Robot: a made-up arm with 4 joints.
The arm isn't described. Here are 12 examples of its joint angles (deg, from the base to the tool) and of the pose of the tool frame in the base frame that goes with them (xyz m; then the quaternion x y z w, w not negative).
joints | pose
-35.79 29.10 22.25 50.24 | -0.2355 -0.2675 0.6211 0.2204 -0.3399 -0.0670 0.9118
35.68 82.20 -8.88 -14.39 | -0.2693 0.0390 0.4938 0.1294 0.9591 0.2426 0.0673
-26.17 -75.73 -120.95 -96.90 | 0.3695 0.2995 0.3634 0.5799 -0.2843 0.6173 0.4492
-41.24 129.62 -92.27 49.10 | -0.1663 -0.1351 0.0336 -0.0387 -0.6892 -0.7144 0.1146
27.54 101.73 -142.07 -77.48 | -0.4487 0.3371 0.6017 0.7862 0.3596 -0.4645 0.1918
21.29 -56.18 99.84 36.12 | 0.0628 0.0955 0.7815 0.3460 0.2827 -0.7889 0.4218
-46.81 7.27 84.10 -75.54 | 0.0617 0.1737 0.7048 0.4836 -0.3269 -0.7459 0.3207
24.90 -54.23 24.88 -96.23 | 0.2416 -0.2228 0.4584 -0.1724 -0.7626 -0.5648 0.2639
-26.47 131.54 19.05 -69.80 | -0.2370 -0.1961 0.4987 -0.5977 0.4159 0.1577 0.6670
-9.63 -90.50 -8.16 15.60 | 0.2022 -0.0725 0.6265 -0.3302 0.1650 -0.0551 0.9278
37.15 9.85 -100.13 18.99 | -0.2780 0.1160 0.9240 -0.8370 -0.3604 -0.0560 0.4079
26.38 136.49 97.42 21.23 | -0.0224 0.1826 0.2160 0.5868 -0.7265 0.2520 0.2537
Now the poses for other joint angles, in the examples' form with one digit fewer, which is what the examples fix.
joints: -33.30 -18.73 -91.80 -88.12
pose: 0.290 0.196 0.856 0.373 -0.719 0.552 0.197
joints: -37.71 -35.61 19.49 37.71
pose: 0.007 -0.080 0.799 -0.099 -0.020 -0.056 0.993
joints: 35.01 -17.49 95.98 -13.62
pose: 0.105 0.181 0.713 0.309 -0.229 -0.905 0.181
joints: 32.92 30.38 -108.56 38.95
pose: -0.390 0.262 0.781 -0.902 -0.306 -0.214 0.217
